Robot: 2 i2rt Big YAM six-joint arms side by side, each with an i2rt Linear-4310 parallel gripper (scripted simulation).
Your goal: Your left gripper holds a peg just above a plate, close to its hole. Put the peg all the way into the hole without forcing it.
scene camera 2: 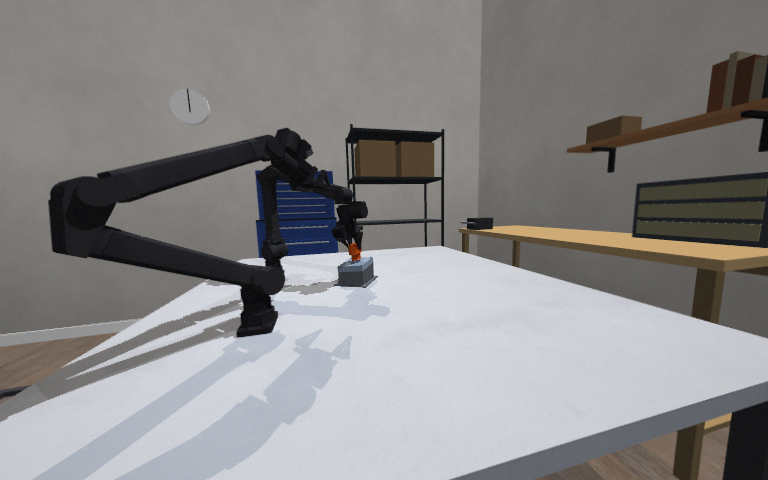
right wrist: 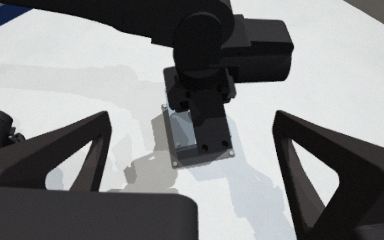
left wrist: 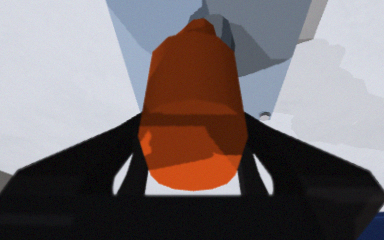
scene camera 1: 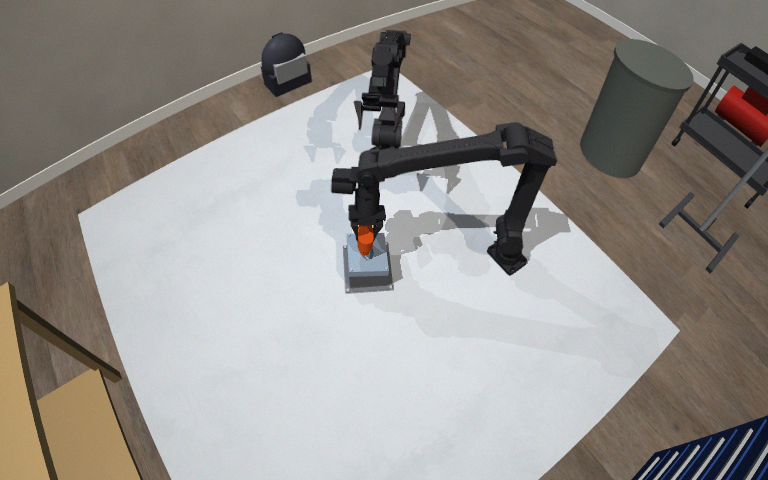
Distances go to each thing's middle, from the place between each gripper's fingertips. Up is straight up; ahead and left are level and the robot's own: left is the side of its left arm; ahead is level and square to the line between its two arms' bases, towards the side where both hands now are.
Right now my left hand is 80 mm above the blue-grey plate [scene camera 1: 373,264] and 10 mm to the right of it. Also, from my left hand: orange peg [left wrist: 192,131] (20 mm below).
I see the orange peg 15 cm ahead of my right hand [scene camera 1: 377,130], 12 cm to the left of it and 27 cm below it. Also, from my right hand: blue-grey plate 16 cm ahead, 13 cm to the left, 33 cm below.
